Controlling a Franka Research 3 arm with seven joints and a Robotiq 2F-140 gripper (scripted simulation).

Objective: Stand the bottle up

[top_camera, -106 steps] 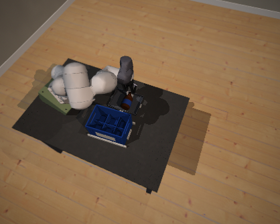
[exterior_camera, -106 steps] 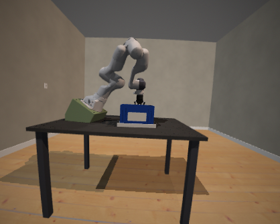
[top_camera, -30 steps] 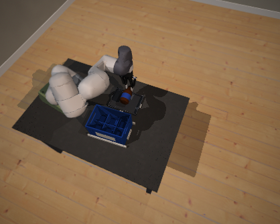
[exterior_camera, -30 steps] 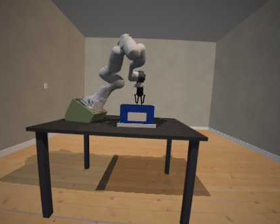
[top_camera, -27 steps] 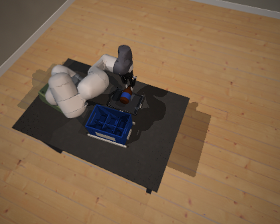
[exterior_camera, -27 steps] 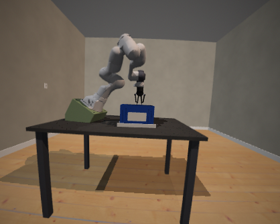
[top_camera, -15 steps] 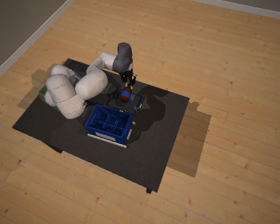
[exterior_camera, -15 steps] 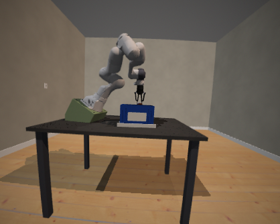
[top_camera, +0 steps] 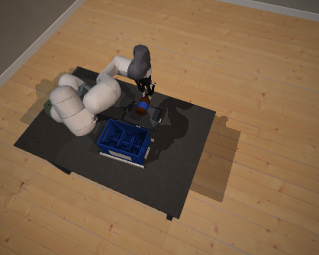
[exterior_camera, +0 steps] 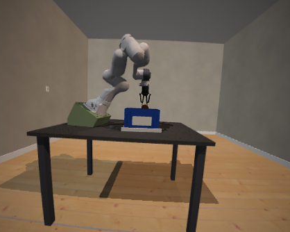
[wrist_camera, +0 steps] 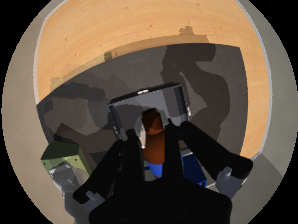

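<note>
Now: hand 5 cm to the left of the brown bottle, 2 cm above it and 1 cm short of it. Round my hand: blue crate 33 cm to the right, 11 cm below, 4 cm ahead; dark tray 18 cm below, 6 cm to the right, 1 cm behind.
</note>
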